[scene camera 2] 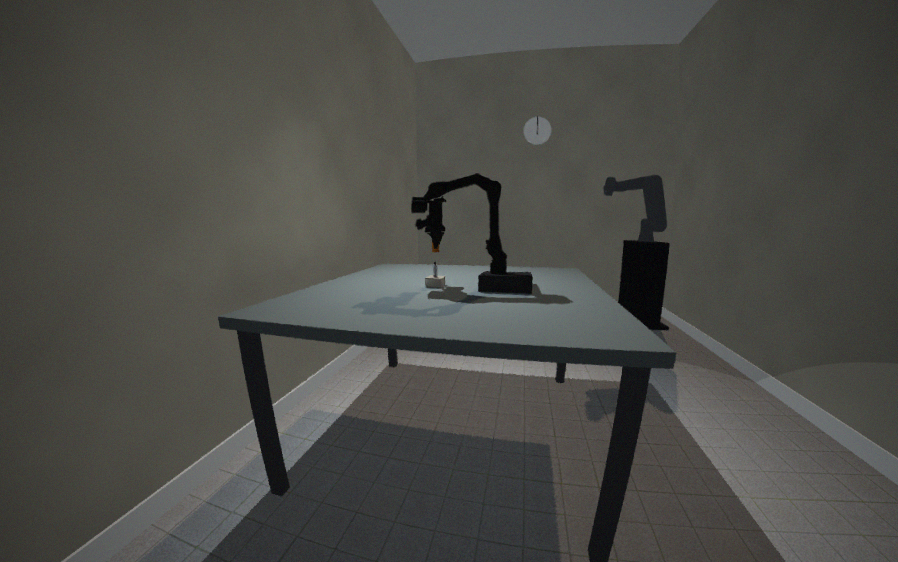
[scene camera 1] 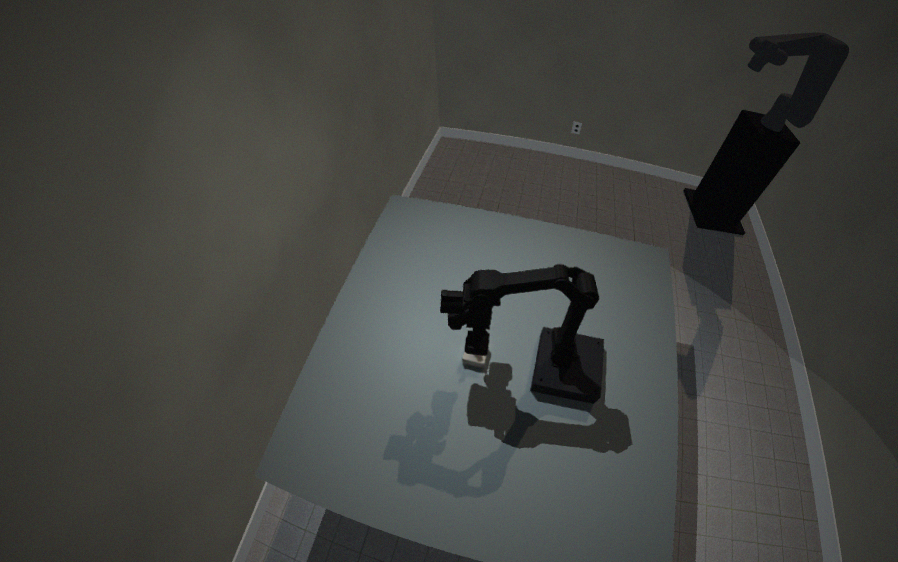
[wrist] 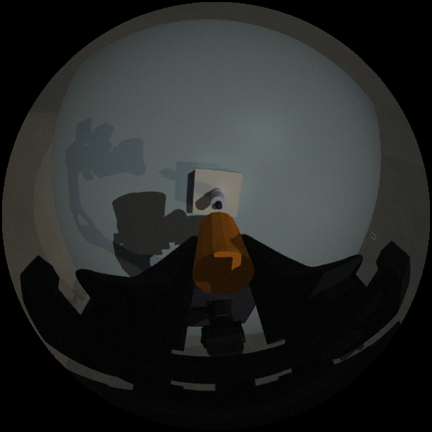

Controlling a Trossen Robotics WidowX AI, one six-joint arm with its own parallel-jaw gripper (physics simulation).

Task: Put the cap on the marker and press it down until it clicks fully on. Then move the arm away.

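Pixels of known places: gripper, between the fingertips: [scene camera 2: 436, 248] [scene camera 1: 479, 335]; arm's base, origin of its link: [scene camera 2: 498, 273] [scene camera 1: 561, 358].
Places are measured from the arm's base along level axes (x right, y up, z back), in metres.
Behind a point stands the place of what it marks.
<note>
The orange cap [scene camera 2: 435, 249] {x -0.018, y 0.106, z -0.276 m} [wrist: 220, 250] is held between the fingers of my gripper [scene camera 2: 435, 243] {x -0.004, y 0.108, z -0.275 m} [wrist: 218, 240], which is shut on it. The marker [scene camera 2: 435, 269] {x -0.009, y 0.017, z -0.279 m} [wrist: 218, 196] stands upright in a pale square block [scene camera 2: 434, 282] {x -0.037, y -0.037, z -0.280 m} [wrist: 230, 182] [scene camera 1: 475, 362] {x -0.038, y -0.024, z -0.278 m}, its dark tip up. In scene camera 2 the cap hangs above the marker, roughly in line with it, with a gap between them. In the wrist view the marker's tip shows just beyond the cap's far end. In scene camera 1 the gripper hides the cap and most of the marker.
The block stands on a pale blue-grey table [scene camera 1: 370, 298] {x 0.171, y -0.059, z -0.702 m} [scene camera 2: 370, 324] {x -0.548, y -0.059, z -0.384 m}. The arm's dark base [scene camera 1: 569, 371] {x -0.044, y 0.004, z 0.027 m} [scene camera 2: 505, 282] {x -0.114, y -0.018, z 0.022 m} stands to the right of the block. Shadows of the arm lie on the table. Another arm on a black pedestal [scene camera 1: 741, 172] [scene camera 2: 643, 281] stands on the floor beyond the table.
</note>
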